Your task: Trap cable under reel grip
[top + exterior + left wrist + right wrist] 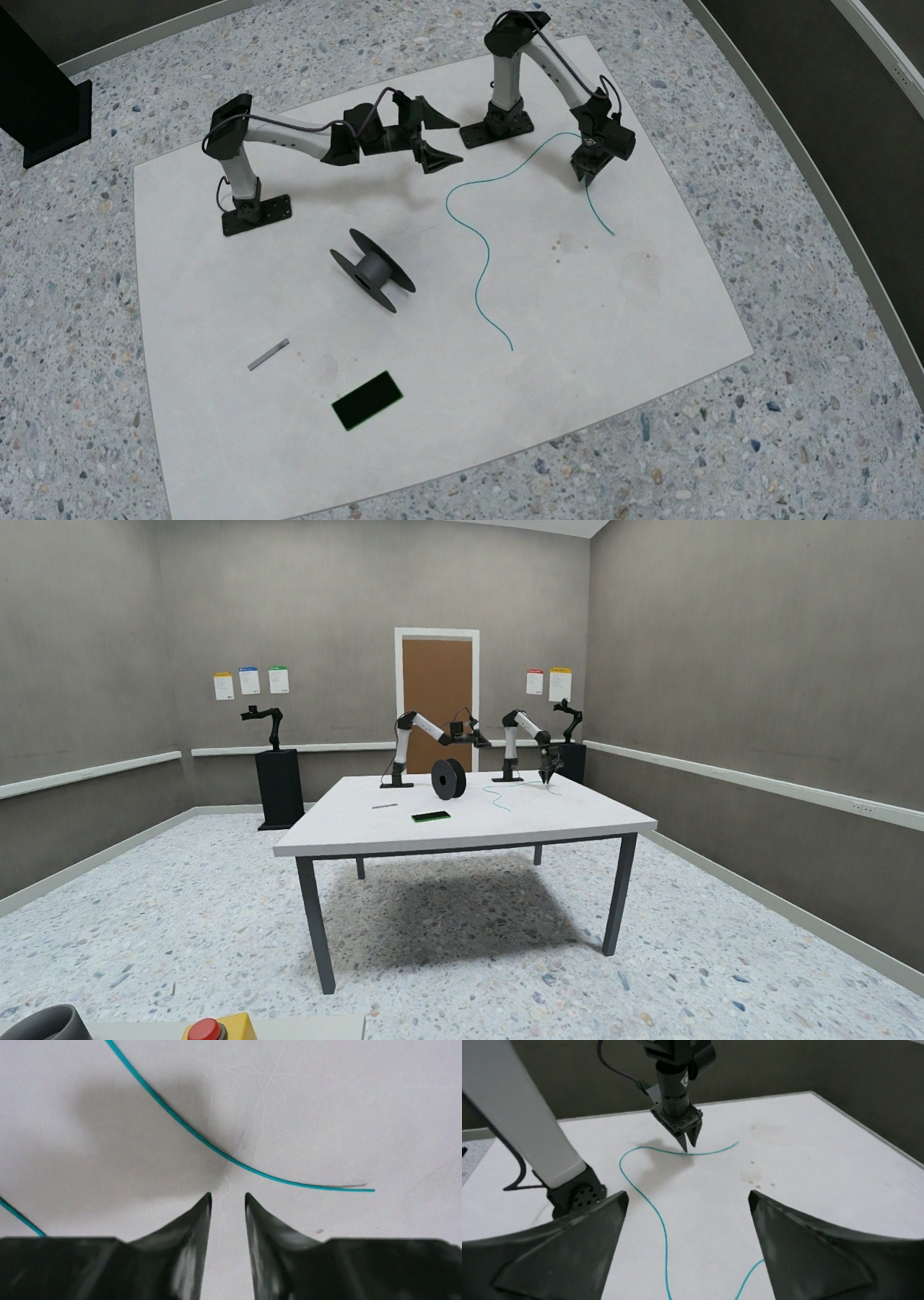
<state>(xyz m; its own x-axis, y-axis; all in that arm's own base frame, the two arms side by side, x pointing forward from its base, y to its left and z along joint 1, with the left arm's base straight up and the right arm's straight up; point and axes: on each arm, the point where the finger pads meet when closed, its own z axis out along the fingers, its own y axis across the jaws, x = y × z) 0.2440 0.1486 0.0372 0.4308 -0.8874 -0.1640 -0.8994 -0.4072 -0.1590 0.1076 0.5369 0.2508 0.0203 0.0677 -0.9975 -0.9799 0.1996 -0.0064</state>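
My right gripper is now 270 mm to the left of the black reel, 150 mm short of it and 150 mm above it. Round my right hand: grey bar 580 mm to the right, 250 mm below, 220 mm ahead.
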